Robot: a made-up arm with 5 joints.
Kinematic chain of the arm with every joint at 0, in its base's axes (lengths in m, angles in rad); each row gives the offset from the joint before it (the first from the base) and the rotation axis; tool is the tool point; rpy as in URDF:
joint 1: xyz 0 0 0.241 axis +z
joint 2: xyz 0 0 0 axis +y
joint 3: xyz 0.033 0 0.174 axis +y
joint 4: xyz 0.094 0 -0.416 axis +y
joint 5: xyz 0.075 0 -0.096 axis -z
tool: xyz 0 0 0 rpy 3.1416 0 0
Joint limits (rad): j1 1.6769..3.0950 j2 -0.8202..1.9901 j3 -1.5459..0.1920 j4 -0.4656..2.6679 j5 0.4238..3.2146
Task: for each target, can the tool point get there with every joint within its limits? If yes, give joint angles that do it. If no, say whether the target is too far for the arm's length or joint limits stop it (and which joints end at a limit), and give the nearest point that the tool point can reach.
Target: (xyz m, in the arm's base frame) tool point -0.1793 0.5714 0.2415
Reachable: yes | joints 1.8749 0.2473 -1.3096 0.4865 1.7956
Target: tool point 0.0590 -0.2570 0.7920
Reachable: no: joint limits stop it (at a limit: joint 1, joint 2, joint 3, joint 4) | nearest point -0.0771 0.0036 0.8610 | short by 0.302 m
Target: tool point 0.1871 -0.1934 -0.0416
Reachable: yes | joints 2.3396 1.1768 -0.0636 0.6903 2.9219
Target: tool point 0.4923 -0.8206 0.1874
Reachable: no: too far | nearest point 0.2070 -0.3450 0.1636 | short by 0.555 m
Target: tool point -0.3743 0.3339 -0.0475
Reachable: yes | joints 2.4132 0.7061 -1.1313 0.0264 1.8137
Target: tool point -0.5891 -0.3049 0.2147
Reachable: no: joint limits stop it (at a limit: joint 1) | nearest point -0.5736 0.0267 0.2147 | short by 0.332 m
